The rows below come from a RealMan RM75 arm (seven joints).
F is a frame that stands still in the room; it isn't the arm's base.
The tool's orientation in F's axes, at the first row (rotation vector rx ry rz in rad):
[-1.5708, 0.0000, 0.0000]
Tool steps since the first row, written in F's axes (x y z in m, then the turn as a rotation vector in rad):
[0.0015, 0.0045, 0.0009, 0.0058, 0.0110, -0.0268]
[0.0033, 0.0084, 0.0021, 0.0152, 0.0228, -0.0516]
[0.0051, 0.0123, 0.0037, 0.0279, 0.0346, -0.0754]
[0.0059, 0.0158, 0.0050, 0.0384, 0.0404, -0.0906]
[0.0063, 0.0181, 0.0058, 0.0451, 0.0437, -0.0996]
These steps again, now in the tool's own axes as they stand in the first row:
[0.0015, -0.0009, 0.0045, 0.0058, 0.0268, 0.0110]
[0.0033, -0.0021, 0.0084, 0.0152, 0.0516, 0.0228]
[0.0051, -0.0037, 0.0123, 0.0279, 0.0754, 0.0346]
[0.0059, -0.0050, 0.0158, 0.0384, 0.0906, 0.0404]
[0.0063, -0.0058, 0.0181, 0.0451, 0.0996, 0.0437]

